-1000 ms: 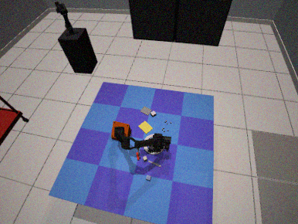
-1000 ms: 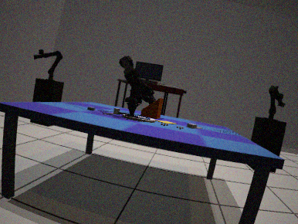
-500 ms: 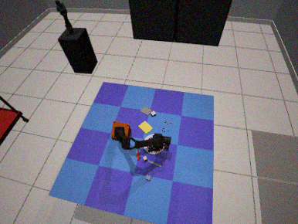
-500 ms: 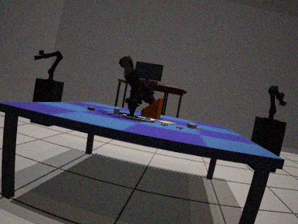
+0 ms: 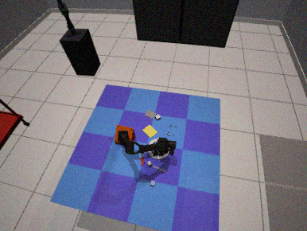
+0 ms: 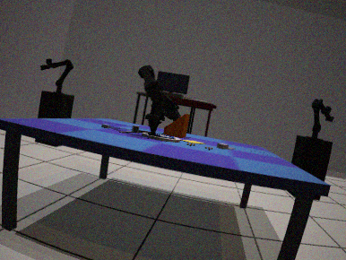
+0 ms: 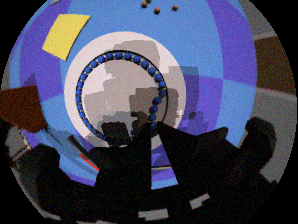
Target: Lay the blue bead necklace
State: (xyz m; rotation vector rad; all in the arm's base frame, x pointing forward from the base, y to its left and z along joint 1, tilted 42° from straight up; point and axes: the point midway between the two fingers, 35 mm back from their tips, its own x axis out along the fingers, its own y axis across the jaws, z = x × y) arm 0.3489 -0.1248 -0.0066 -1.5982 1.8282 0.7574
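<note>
The round white bead board is 5 cm behind my gripper tip, 4 cm to the left of it and 1 cm below it. Also, from my gripper tip: red-handled tool 17 cm behind, 8 cm to the right, 1 cm below; then yellow card 15 cm behind, 20 cm to the left, 1 cm below; then thin pale stick 2 cm behind, 14 cm to the right, 1 cm below.
</note>
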